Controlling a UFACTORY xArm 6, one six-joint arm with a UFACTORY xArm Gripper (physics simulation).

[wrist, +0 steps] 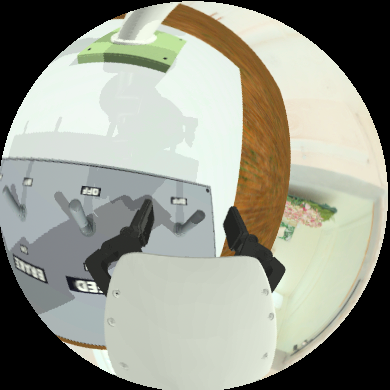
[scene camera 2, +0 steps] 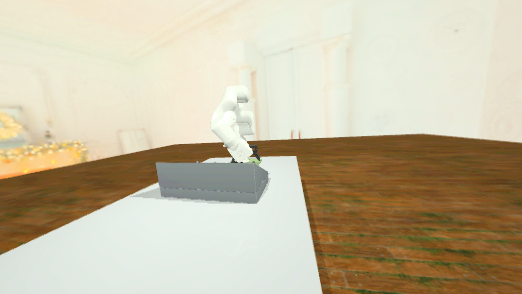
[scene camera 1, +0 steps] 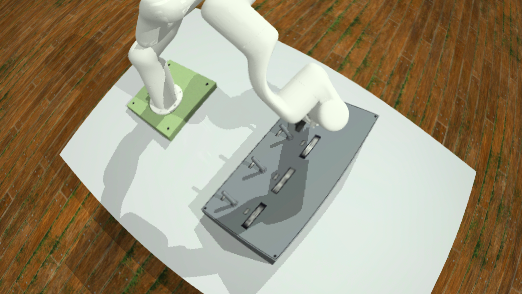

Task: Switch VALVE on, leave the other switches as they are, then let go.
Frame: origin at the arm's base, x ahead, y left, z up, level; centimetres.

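Seen in the pictures: gripper, fingertip midpoint: [wrist: 190, 212]; arm's base at its link origin: [scene camera 2: 242, 161] [scene camera 1: 166, 99].
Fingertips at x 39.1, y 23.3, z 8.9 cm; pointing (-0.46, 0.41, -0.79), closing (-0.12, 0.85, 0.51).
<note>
Pixels of each thing's top centre, then the offset from my fingertips to it. Level surfaces: height alone.
- VALVE lever at its top centre: [wrist: 199, 229] dz +1.5, dx +1.4, dy +0.6 cm
- neighbouring lever at its top centre: [wrist: 74, 227] [scene camera 1: 285, 127] dz +1.5, dx +1.7, dy -11.4 cm
- BRAKE lever at its top centre: [scene camera 1: 257, 160] dz +1.5, dx +2.0, dy -23.4 cm
- white table at its surface level: dz -11.5 cm
The grey switch panel [scene camera 1: 340, 140] [scene camera 2: 210, 179] [wrist: 75, 320] stands on the white table. In the wrist view the VALVE lever [wrist: 191, 221], at the panel's right end, leans toward its OFF label [wrist: 179, 201]. My gripper [wrist: 190, 212] is open and empty, one black finger on each side of that lever in this view; contact cannot be told. My gripper's body hides the VALVE name plate. The neighbouring lever [wrist: 81, 216] [scene camera 1: 285, 131], by a plate ending in "ED", and the BRAKE lever [wrist: 15, 202] [scene camera 1: 257, 164] lean toward OFF. The arm hides the VALVE lever in scene camera 1.
Another lever [scene camera 1: 229, 198] stands at the panel's near end in scene camera 1. The arm's green base plate [scene camera 1: 192, 102] [wrist: 117, 61] lies across the white table [scene camera 1: 410, 200] [scene camera 2: 150, 250] [wrist: 210, 115]. The neighbouring lever stands close beside my left-hand finger in the wrist view.
</note>
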